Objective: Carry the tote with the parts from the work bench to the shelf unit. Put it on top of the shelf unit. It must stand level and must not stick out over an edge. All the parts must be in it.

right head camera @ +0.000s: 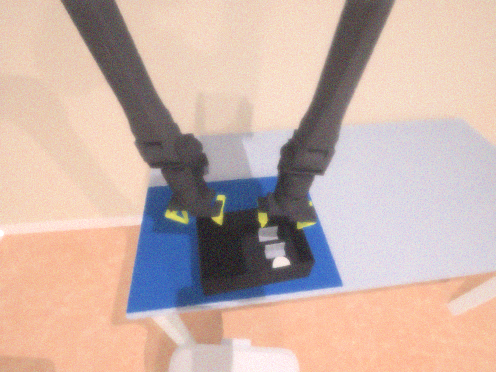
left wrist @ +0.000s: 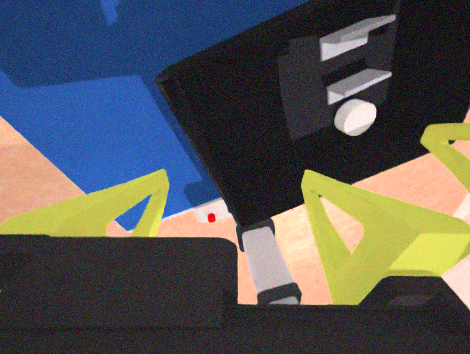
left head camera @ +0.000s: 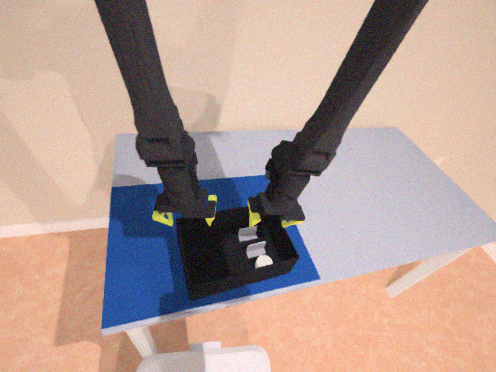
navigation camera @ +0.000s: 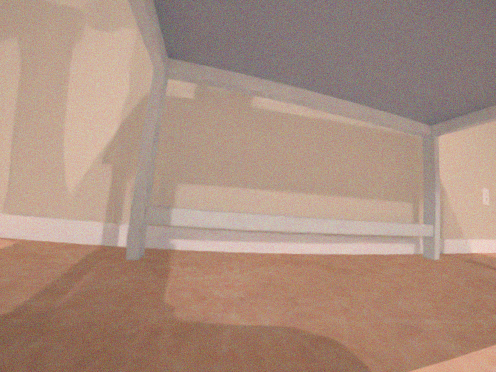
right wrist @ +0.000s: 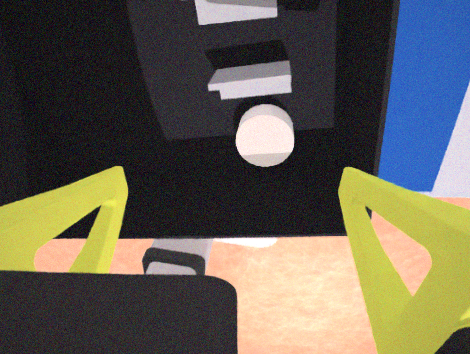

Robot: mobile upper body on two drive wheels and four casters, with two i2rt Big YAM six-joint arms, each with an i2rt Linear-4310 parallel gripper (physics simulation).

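Frame: origin at the left arm's base, x ahead, y left, z up, level; millimetres.
Seen in the pictures: left gripper, fingertip midpoint: (right head camera: 204,222) (left wrist: 235,177) (left head camera: 191,224); right gripper, fingertip midpoint: (right head camera: 279,226) (left head camera: 266,225) (right wrist: 233,178).
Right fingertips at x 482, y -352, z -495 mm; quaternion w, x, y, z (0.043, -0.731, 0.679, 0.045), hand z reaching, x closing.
Pixels of each thing's middle, then the offset from my right fingertips to it. "spot": a spot on its surface instead. Level surfaces: height alone.
- black tote, body centre: (right wrist: 151,93) (left wrist: 317,107) (left head camera: 234,246) (right head camera: 251,246) dx -7, dy +74, dz -101 mm
- work bench, its level: dz -152 mm
- white round part, body centre: (right wrist: 265,135) (left wrist: 354,117) (right head camera: 281,266) (left head camera: 263,264) dx -48, dy -15, dz -136 mm
- blue mat, its level: dz -151 mm
- bench leg, surface spot: (navigation camera: 142,190) spot: dx +472, dy +451, dz -683 mm
The black tote (left head camera: 240,281) (right head camera: 257,284) (left wrist: 250,150) (right wrist: 75,125) lies on a blue mat on the work bench (left head camera: 375,200) (right head camera: 400,200). In it are two grey angled parts, one (left head camera: 247,234) (right head camera: 268,233) behind the other (left head camera: 256,250) (right head camera: 275,250), and a white round part (left head camera: 264,261) (right head camera: 281,262) (left wrist: 355,117) (right wrist: 265,137). My left gripper (left head camera: 187,220) (right head camera: 199,217) (left wrist: 235,177) is open above the tote's back left corner. My right gripper (left head camera: 273,220) (right head camera: 284,222) (right wrist: 233,178) is open above the back right part of the rim. Contact with the rim cannot be told. The shelf unit does not show.
The blue mat (left head camera: 135,260) (right head camera: 160,270) reaches the bench's front edge. A white rounded body (left head camera: 235,360) (right head camera: 260,357) stands in front of the bench. The navigation camera shows a bench leg (navigation camera: 142,190), a low crossbar (navigation camera: 300,221) and the wall behind.
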